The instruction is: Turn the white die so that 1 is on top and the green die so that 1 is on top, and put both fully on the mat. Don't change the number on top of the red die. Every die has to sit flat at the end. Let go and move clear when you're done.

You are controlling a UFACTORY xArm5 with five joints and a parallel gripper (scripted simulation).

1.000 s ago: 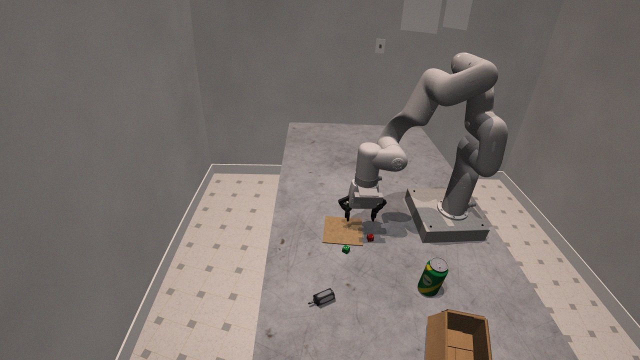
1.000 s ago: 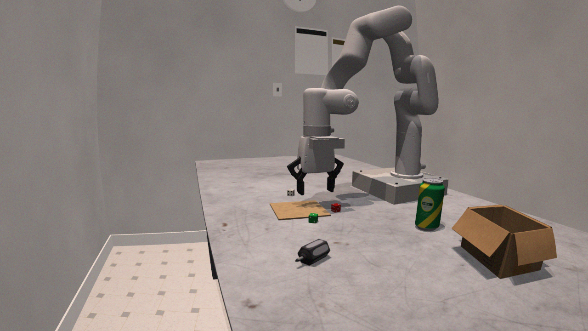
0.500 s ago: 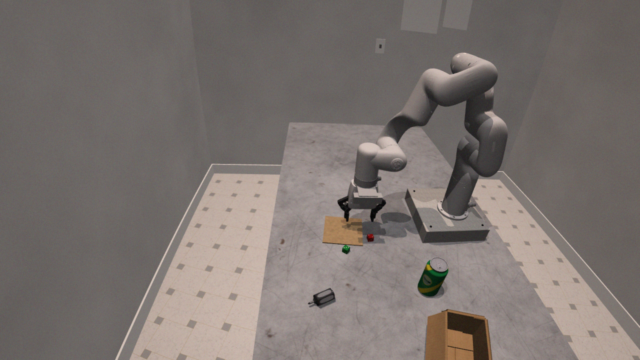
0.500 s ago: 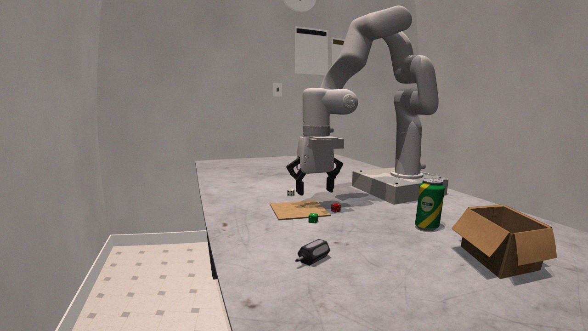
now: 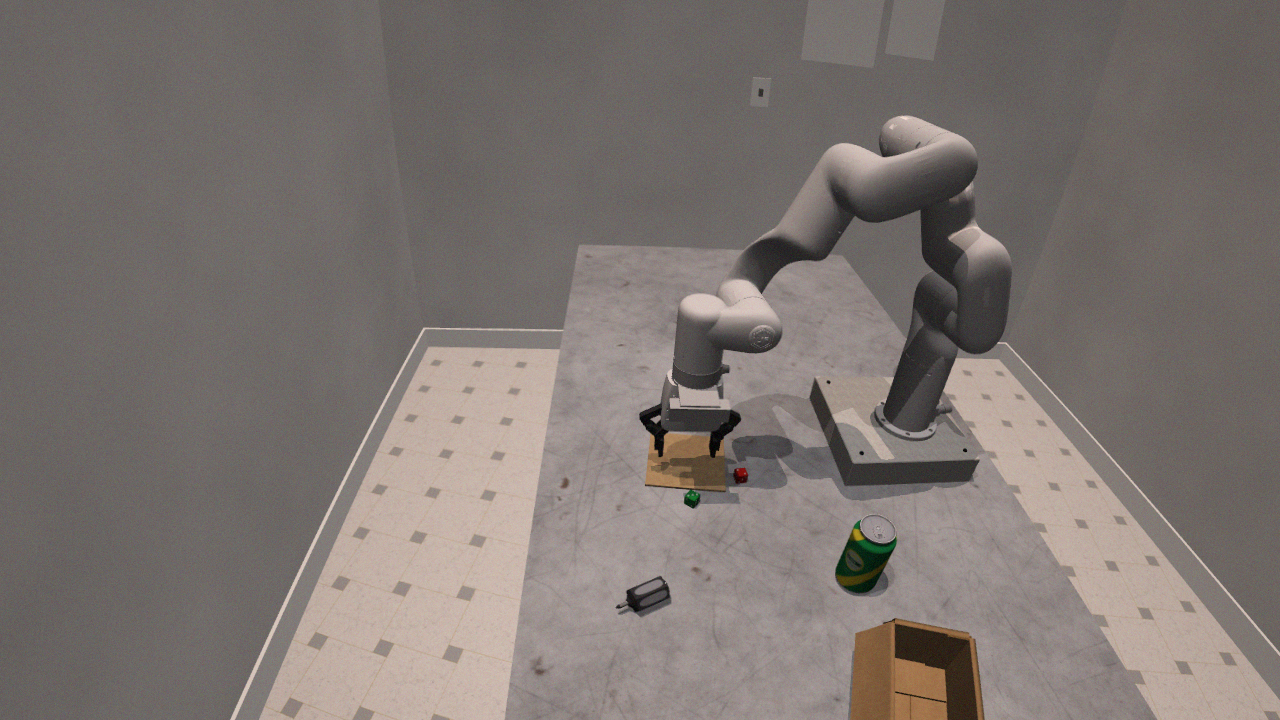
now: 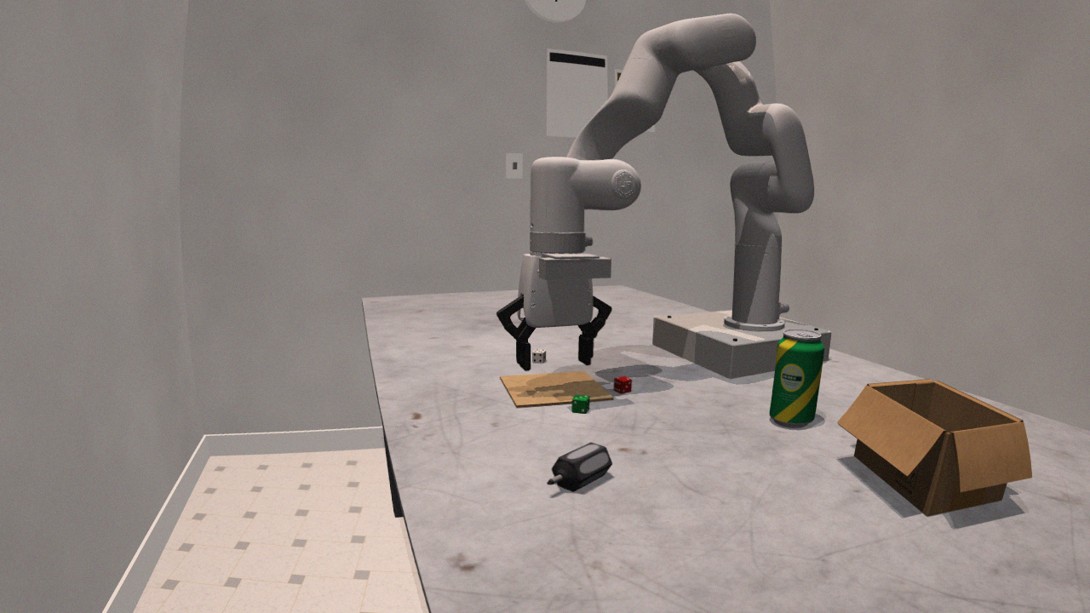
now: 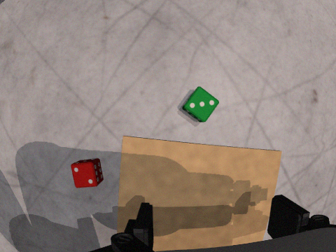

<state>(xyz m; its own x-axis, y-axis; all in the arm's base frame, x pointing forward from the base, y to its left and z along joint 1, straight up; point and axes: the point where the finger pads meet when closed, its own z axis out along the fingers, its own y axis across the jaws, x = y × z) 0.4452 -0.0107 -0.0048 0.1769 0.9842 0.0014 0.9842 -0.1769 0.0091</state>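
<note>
The tan mat lies 1 cm behind my hand, 2 cm to the right of it and 5 cm below it. The rest, counted from my hand: green die 1 cm ahead, 8 cm to the left, 4 cm below; then red die 9 cm behind, 4 cm to the left, 4 cm below; then white die 7 cm behind, 16 cm to the right, 4 cm below.
</note>
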